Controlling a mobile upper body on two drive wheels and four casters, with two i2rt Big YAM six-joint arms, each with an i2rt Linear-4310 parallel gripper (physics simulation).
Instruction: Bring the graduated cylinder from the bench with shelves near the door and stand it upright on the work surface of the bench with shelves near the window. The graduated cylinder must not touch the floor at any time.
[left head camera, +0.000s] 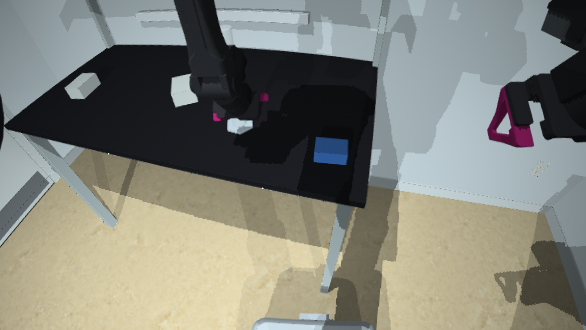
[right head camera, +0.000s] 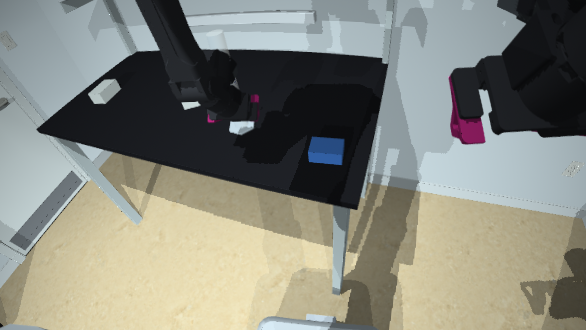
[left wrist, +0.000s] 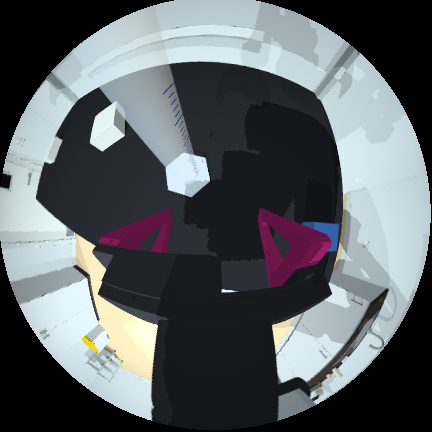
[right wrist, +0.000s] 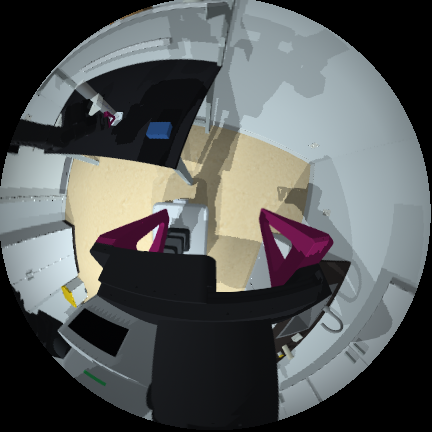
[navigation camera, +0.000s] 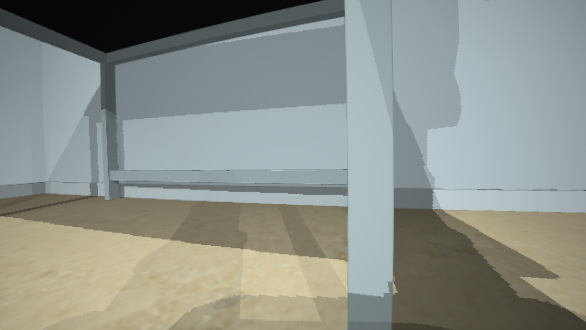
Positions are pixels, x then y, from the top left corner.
my right gripper: left head camera; right head camera 492, 127; right wrist; not seen in the left wrist view (out of frame); not seen in the navigation camera view (out of frame)
same spot on my right gripper: (left head camera: 513, 99) = (right wrist: 102, 267)
